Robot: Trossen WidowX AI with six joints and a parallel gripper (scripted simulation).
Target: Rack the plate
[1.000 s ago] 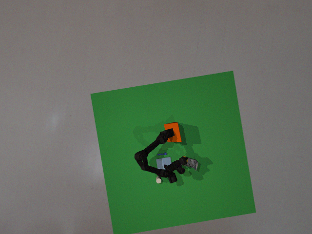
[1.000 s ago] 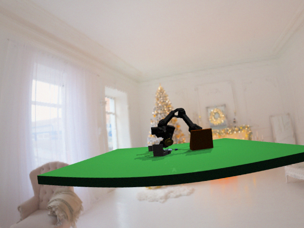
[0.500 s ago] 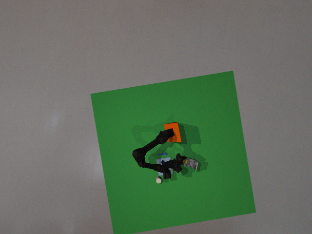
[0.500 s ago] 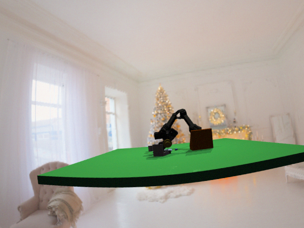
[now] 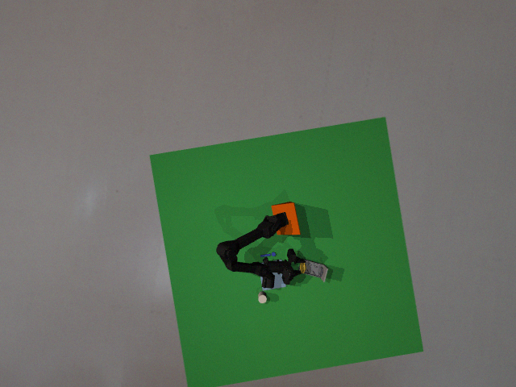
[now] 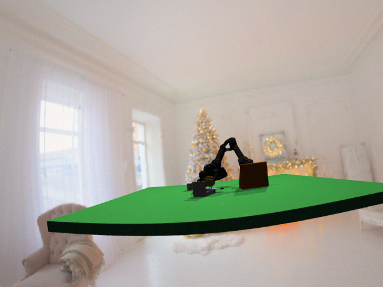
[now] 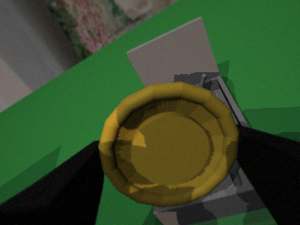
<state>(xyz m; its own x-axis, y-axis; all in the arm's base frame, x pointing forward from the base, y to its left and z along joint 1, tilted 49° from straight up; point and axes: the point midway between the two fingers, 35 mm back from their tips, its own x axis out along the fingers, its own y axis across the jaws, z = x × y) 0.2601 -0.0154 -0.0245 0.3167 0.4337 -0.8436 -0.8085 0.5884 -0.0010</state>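
Now: the dish rack 30 mm ahead of my gripper tip, 40 mm to the left of it and 40 mm below it. From my gripper tip the other things lie so: white cylinder: 110 mm ahead, 260 mm to the right, 40 mm below; then yellow plate: 10 mm to the right; then blue utensil: 100 mm behind, 160 mm to the right, 60 mm below.
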